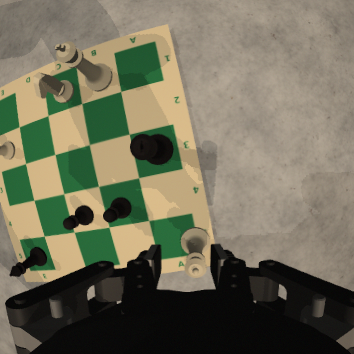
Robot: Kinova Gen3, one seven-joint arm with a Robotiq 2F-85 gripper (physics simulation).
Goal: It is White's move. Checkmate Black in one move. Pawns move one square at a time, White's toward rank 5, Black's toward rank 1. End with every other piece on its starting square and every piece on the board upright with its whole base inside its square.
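Frame: origin at the arm's base, x back, y right, z up, level; centimetres.
Where they show: gripper, between the fingertips: (pixel 185 256).
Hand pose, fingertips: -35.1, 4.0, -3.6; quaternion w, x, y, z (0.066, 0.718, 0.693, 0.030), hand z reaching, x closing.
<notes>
Things, the pixels of their centre, and the offset from my fingertips, as dx, dy, dz. "spot": a spot on its surface instead. Level surfaces: height alone.
- board, middle of its body: (pixel 77 169) -6.8, -9.8, -3.0
- white king, middle of its body: (pixel 81 63) -15.0, -7.0, +0.5
- white knight, middle of its body: (pixel 50 86) -14.2, -10.7, -0.7
- small white piece, a spot on its surface: (pixel 7 150) spot: -9.3, -17.4, -2.0
- large black piece, middle of its body: (pixel 150 147) -8.2, -2.0, +0.5
- slim black piece, middle of its body: (pixel 24 264) +2.0, -15.8, -0.5
- grey tabletop, height of its surface: dz -3.3
My gripper (pixel 185 256) is open, its two fingers apart on either side of a white piece (pixel 195 245) with a ringed round head. The piece stands upright at A5, and its base appears to overlap the outer edge of that square onto the border. A gap shows between it and each finger. On the board (pixel 182 107), a white king (pixel 98 76) stands on B1, a white knight (pixel 62 90) on C1 and a small white piece (pixel 7 150) on E2, partly cut off. A large black piece (pixel 159 149) stands on A3.
A black pawn (pixel 119 207) stands on B4 and another black pawn (pixel 84 215) on C4. A slim black piece (pixel 37 256) stands on E5 at the lower left. The grey tabletop (pixel 280 100) extends right of the board.
</notes>
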